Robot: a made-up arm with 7 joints. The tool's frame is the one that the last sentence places.
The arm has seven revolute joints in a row. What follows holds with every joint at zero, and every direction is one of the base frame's. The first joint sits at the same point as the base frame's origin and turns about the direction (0, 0.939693, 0.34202), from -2.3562 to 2.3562 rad. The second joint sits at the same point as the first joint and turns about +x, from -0.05 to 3.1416 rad. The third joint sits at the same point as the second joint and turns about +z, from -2.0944 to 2.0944 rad. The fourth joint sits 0.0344 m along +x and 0.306 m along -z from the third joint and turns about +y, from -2.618 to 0.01 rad. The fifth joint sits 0.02 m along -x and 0.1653 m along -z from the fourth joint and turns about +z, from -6.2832 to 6.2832 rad. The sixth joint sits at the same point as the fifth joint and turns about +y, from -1.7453 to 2.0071 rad. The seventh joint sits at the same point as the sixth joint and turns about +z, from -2.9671 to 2.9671 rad. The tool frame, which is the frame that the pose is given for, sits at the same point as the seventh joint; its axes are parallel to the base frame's.
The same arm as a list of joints. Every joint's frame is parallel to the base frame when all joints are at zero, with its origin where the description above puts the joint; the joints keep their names.
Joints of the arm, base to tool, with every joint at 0 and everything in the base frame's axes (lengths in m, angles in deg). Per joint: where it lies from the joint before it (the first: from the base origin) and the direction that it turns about. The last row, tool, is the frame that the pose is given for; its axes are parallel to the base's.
joint 1: offset 0 0 0 axis 0 0.9397 0.342
joint 2: offset 0 0 0 axis 1 0 0
joint 3: offset 0 0 0 axis 0 0 1
joint 4: offset 0.0344 0 -0.306 axis 0 1 0
joint 5: offset -0.02 0 -0.1653 axis 0 0 1
joint 6: offset 0 0 0 axis 0 1 0
joint 7: offset 0 0 0 axis 0 0 1
tool: offset 0 0 0
Joint limits (deg, base to tool): -135..135 -2.86..180 -120..120 -150..0.57 -360..360 -100..115 -170..170

